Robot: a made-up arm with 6 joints.
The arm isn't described. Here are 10 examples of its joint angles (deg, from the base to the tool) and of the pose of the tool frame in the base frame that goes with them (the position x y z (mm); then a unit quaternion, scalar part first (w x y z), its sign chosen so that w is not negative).
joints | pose
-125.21 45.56 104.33 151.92 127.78 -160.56 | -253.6 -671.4 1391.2 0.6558 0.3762 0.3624 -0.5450
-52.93 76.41 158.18 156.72 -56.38 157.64 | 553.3 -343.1 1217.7 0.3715 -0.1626 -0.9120 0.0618
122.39 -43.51 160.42 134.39 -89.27 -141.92 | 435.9 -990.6 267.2 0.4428 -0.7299 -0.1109 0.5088
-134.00 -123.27 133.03 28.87 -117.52 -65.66 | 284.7 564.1 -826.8 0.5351 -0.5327 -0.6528 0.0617
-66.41 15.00 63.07 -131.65 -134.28 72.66 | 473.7 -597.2 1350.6 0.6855 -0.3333 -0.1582 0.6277
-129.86 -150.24 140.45 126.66 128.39 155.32 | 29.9 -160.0 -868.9 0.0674 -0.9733 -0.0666 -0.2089
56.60 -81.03 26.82 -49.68 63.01 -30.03 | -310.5 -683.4 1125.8 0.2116 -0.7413 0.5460 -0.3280
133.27 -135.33 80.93 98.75 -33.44 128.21 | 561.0 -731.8 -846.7 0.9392 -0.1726 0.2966 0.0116
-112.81 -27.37 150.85 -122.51 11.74 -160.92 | 480.5 957.7 1036.2 0.4536 0.6358 0.4512 0.4318
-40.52 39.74 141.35 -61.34 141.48 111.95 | 264.4 -326.0 1499.2 0.1074 -0.5095 0.4716 0.7117
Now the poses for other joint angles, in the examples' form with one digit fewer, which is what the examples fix.
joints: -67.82 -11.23 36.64 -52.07 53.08 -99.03
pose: 39 -436 1371 0.318 0.338 -0.787 0.406
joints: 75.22 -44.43 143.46 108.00 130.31 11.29
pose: -422 -1071 379 0.239 0.412 0.533 0.700
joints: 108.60 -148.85 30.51 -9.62 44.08 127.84
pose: 530 -920 -306 0.570 0.589 0.002 -0.574
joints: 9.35 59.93 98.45 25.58 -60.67 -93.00
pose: 1054 33 1156 0.781 0.593 0.055 -0.189
